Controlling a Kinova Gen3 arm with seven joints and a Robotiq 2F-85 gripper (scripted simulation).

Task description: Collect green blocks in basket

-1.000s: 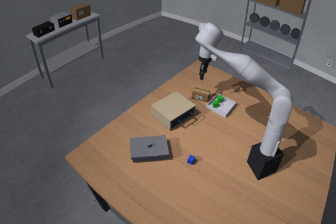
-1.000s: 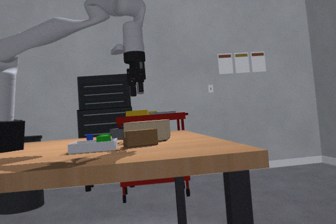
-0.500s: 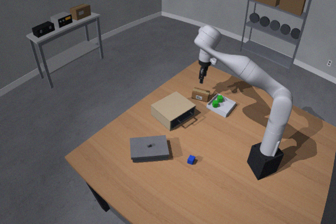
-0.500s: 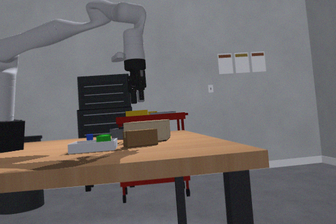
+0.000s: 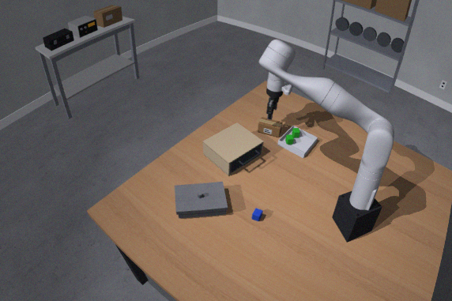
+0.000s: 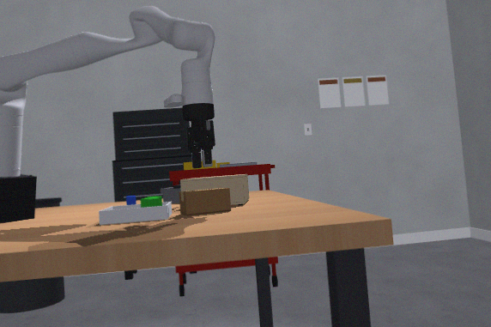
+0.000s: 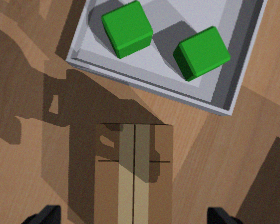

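My hand is 8 cm above the cardboard box. Round my hand: drawer: 25 cm to the left, 8 cm below, 1 cm ahead; then white basket: 15 cm behind, 10 cm below, 2 cm to the right; then light wooden cabinet: 25 cm to the left, 8 cm below, 3 cm ahead.
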